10 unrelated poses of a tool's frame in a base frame.
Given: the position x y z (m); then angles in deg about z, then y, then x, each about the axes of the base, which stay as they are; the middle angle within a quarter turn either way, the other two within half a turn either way.
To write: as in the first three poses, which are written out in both.
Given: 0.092, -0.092, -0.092, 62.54, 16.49, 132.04
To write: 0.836, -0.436, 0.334, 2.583, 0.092, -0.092, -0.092
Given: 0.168, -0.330, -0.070, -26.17, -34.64, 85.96
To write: 0.884, -0.084, -0.460, 1.767, 0.168, -0.330, -0.070
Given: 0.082, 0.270, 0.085, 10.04, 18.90, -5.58
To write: -0.178, 0.892, 0.416, 0.378, 0.082, 0.270, 0.085
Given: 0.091, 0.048, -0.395, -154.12, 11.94, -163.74
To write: 0.235, 0.959, 0.161, 3.004, 0.091, 0.048, -0.395
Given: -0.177, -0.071, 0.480, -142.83, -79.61, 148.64
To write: -0.467, -0.755, 0.460, 2.052, -0.177, -0.071, 0.480
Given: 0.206, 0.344, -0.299, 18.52, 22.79, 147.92
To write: 0.966, -0.101, 0.238, 2.663, 0.206, 0.344, -0.299
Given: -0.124, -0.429, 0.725, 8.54, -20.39, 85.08
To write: 0.960, -0.264, -0.096, 1.499, -0.124, -0.429, 0.725
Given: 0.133, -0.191, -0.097, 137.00, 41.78, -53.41
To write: 0.160, 0.570, 0.806, 2.197, 0.133, -0.191, -0.097
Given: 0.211, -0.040, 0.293, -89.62, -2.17, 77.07
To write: 0.540, 0.512, -0.668, 1.985, 0.211, -0.040, 0.293
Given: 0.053, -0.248, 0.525, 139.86, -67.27, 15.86
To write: -0.509, -0.317, 0.800, 2.416, 0.053, -0.248, 0.525
